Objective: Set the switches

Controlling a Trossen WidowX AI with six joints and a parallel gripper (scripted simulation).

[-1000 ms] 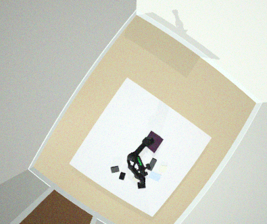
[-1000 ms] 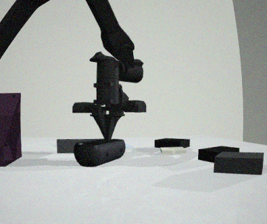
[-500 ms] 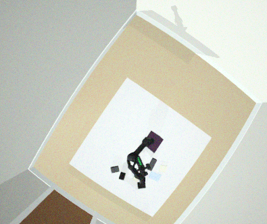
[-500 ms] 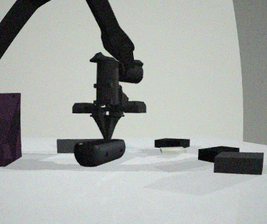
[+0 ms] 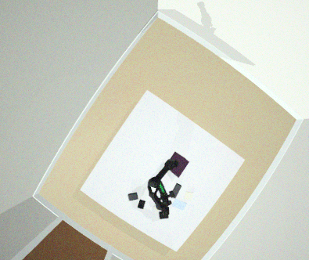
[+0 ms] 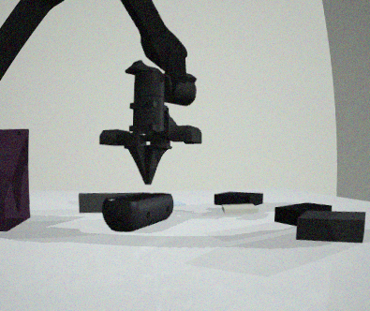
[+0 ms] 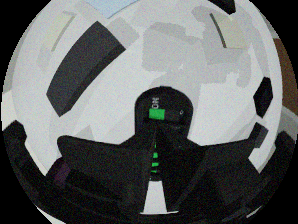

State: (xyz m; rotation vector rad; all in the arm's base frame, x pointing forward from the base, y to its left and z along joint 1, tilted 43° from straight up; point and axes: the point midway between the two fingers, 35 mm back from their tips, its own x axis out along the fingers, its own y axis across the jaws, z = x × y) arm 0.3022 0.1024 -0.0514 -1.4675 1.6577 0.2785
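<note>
Right now my gripper tip is 80 mm past the grey block, 100 mm to the right of it and 50 mm above it. From my gripper tip the other things lie so: black block (270 mm ahead, 80 mm to the right, 50 mm below); then cream plate (190 mm ahead, 80 mm to the left, 60 mm below); then light blue piece (20 mm ahead, 240 mm to the left, 60 mm below).
</note>
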